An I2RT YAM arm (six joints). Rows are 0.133 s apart.
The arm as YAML. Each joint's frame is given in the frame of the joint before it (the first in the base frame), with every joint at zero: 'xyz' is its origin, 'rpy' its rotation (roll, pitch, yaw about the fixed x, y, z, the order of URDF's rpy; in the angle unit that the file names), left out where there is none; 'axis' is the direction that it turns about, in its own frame. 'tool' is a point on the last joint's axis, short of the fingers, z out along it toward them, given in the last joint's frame.
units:
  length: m
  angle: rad
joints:
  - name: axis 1
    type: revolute
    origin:
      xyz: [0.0, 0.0, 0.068]
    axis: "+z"
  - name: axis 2
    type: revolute
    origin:
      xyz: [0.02, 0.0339, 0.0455]
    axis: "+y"
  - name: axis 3
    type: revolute
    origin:
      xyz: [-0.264, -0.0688, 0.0]
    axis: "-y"
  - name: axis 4
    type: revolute
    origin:
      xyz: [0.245, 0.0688, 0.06]
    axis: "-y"
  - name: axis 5
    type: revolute
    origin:
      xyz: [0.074, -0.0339, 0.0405]
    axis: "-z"
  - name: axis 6
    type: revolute
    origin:
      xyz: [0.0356, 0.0, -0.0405]
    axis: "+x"
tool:
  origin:
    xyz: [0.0, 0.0, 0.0]
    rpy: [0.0, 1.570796, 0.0]
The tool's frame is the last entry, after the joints.
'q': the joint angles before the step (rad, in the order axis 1, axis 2, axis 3, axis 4, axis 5, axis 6). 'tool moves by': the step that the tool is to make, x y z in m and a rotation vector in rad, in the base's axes. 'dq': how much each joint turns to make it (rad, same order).
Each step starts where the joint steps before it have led.
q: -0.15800, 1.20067, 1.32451, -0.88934, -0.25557, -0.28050
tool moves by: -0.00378, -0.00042, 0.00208, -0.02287, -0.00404, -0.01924
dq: -0.00002, -0.01308, -0.00043, -0.00571, 0.02906, -0.00269
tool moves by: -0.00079, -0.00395, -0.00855, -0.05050, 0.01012, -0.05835
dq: -0.00625, -0.01215, -0.04108, 0.02676, 0.07322, -0.00146
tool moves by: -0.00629, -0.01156, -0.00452, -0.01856, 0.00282, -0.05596
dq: -0.05151, -0.02084, -0.03022, 0.00858, 0.01616, -0.01062
